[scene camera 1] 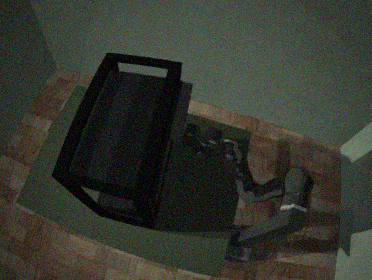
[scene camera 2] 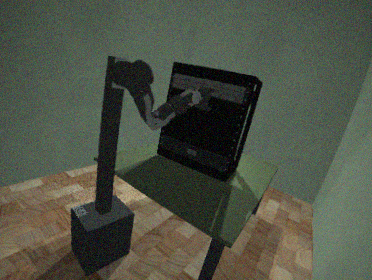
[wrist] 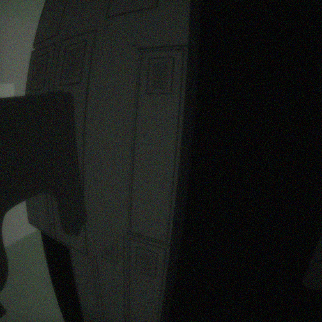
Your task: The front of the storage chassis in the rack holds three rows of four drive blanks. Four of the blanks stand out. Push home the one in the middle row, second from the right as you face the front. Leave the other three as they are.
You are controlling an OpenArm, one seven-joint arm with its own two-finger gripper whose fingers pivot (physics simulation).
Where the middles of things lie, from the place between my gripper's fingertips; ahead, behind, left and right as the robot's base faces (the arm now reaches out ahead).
Labels:
Now: hand 80 cm above the box base (scene camera 2: 102, 246), 46 cm past it and 17 cm to the right of it.

